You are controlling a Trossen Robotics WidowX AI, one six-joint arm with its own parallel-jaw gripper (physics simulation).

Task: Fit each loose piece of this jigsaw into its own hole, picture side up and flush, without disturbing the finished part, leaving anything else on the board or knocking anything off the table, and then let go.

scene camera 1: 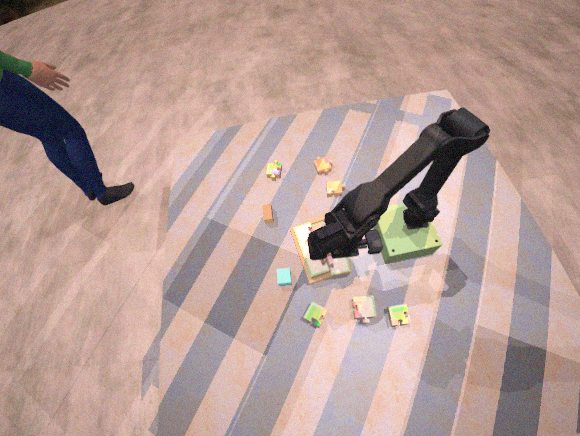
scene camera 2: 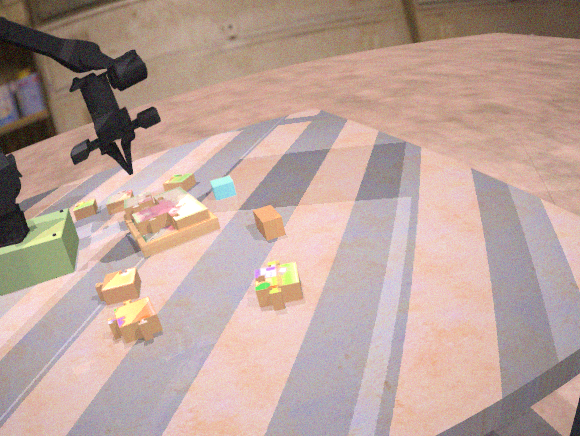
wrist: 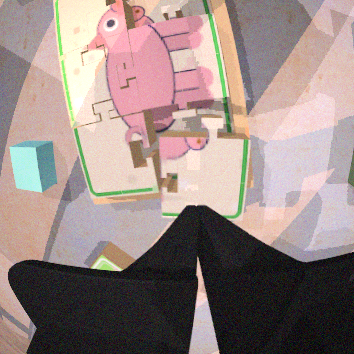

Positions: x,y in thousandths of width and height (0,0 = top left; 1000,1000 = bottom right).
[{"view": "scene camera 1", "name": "my gripper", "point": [584,588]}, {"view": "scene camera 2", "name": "my gripper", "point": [227,400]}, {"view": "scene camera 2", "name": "jigsaw board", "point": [289,545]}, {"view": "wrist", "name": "my gripper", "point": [549,606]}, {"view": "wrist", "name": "jigsaw board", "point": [657,306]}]
